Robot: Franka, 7 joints.
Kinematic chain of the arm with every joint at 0, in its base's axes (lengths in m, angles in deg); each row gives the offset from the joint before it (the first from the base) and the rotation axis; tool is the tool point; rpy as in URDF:
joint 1: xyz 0 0 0.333 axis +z
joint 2: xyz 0 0 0 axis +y
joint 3: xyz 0 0 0.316 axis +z
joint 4: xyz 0.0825 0 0 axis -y
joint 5: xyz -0.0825 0 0.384 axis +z
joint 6: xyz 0 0 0 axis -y
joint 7: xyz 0.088 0 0 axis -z
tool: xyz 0 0 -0.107 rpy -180 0 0
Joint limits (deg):
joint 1: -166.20..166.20
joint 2: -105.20..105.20
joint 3: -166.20..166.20
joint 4: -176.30..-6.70
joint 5: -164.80..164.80
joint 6: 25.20..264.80
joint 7: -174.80..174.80
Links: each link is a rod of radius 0.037 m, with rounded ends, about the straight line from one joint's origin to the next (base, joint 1, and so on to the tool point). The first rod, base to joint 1, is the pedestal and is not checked.
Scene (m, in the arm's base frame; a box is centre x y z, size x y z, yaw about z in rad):
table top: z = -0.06
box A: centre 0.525 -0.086 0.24 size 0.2 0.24 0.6 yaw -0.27
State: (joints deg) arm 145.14 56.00 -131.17 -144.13 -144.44 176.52 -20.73
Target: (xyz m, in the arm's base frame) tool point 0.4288 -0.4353 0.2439
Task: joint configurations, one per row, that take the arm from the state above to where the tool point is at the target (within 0.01 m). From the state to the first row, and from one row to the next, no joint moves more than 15 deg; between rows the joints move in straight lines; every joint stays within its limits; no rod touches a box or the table.
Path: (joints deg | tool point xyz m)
1: 133.79 48.55 -139.93 -152.17 -143.22 180.41 -25.03 | 0.3341 0.0094 0.4174
2: 122.44 41.09 -148.68 -160.21 -141.99 184.29 -29.32 | 0.2769 -0.0965 0.3516
3: 111.09 33.64 -157.44 -168.26 -140.77 188.18 -33.62 | 0.1944 -0.1430 0.2873
4: 99.73 26.19 -166.20 -176.30 -139.55 192.06 -37.91 | 0.1194 -0.1327 0.2364
5: 103.68 15.63 -166.13 -163.28 -140.41 184.02 -34.48 | 0.1679 -0.2069 0.2493
6: 107.62 5.07 -166.07 -150.26 -141.27 175.98 -31.04 | 0.2264 -0.2765 0.2564
7: 111.57 -5.49 -166.00 -137.24 -142.13 167.94 -27.60 | 0.2919 -0.3387 0.2579
8: 115.51 -16.04 -165.93 -124.22 -143.00 159.89 -24.17 | 0.3606 -0.3921 0.2537
9: 119.45 -26.60 -165.87 -111.21 -143.86 151.85 -20.73 | 0.4287 -0.4353 0.2439

